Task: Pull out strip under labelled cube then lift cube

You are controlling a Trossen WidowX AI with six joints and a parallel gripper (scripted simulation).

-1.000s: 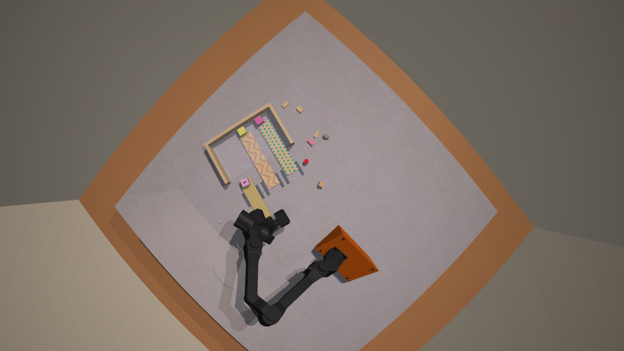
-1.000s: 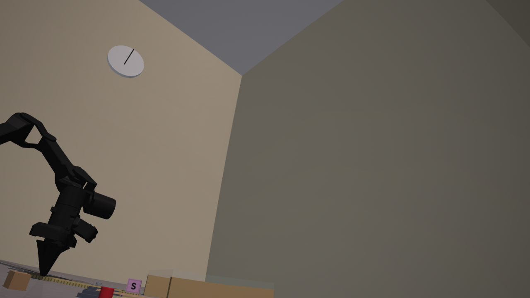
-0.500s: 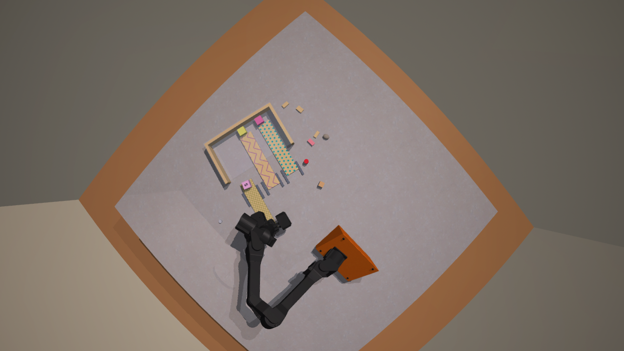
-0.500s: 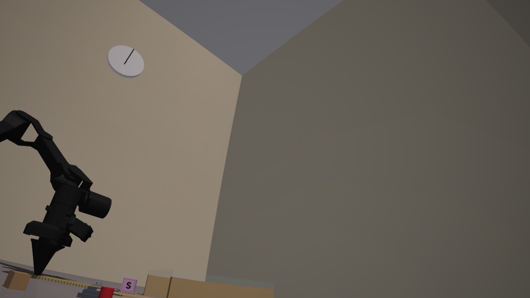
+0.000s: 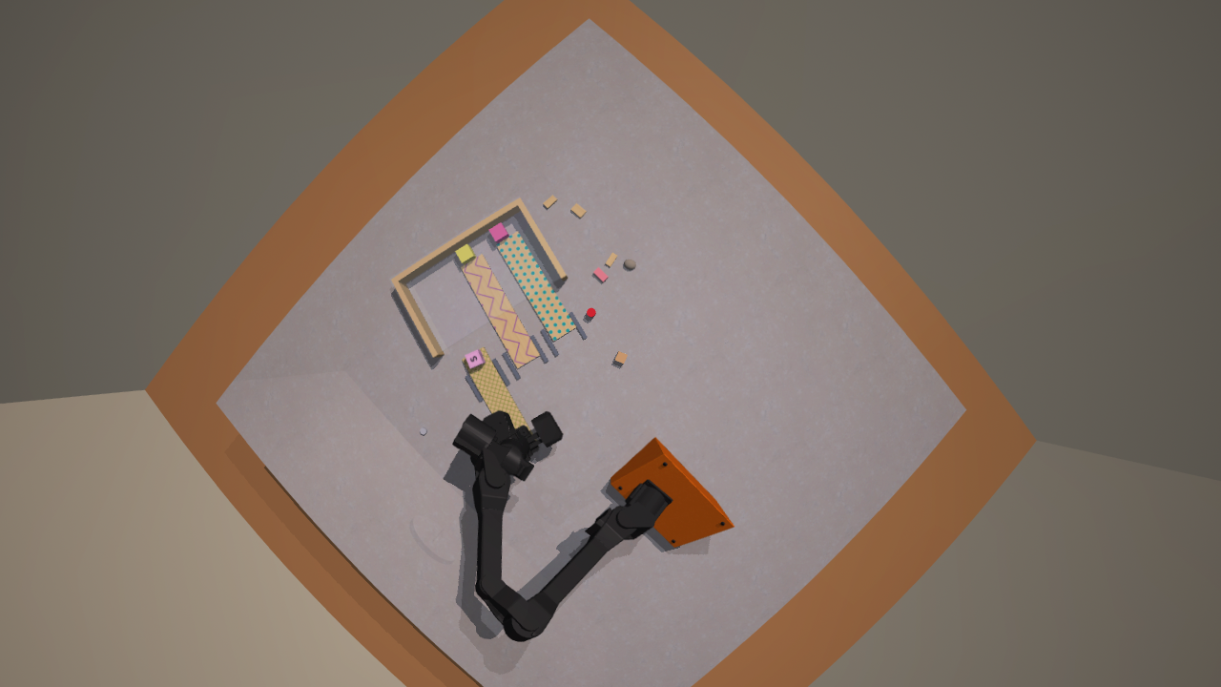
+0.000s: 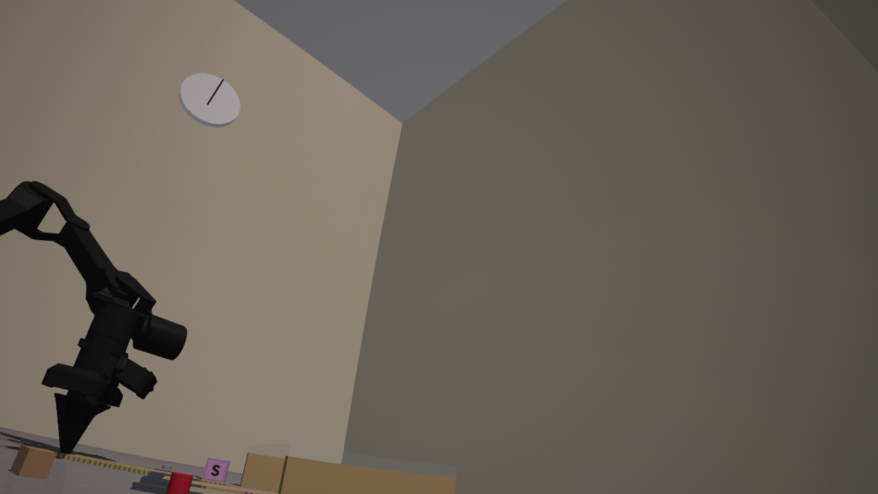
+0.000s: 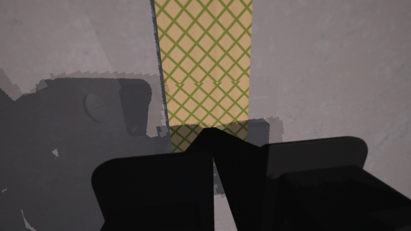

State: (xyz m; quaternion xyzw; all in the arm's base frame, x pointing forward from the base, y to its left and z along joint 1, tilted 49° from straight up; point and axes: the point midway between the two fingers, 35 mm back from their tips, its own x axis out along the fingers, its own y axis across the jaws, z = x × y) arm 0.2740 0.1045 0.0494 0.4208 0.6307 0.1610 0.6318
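The lattice strip is 90 mm ahead of my gripper tip and 30 mm to the right of it. The rest, counted from my gripper tip: pink block 100 mm ahead, 370 mm to the right; grey stone 70 mm ahead, 430 mm to the right; red cylinder 60 mm ahead, 300 mm to the right, 10 mm above.
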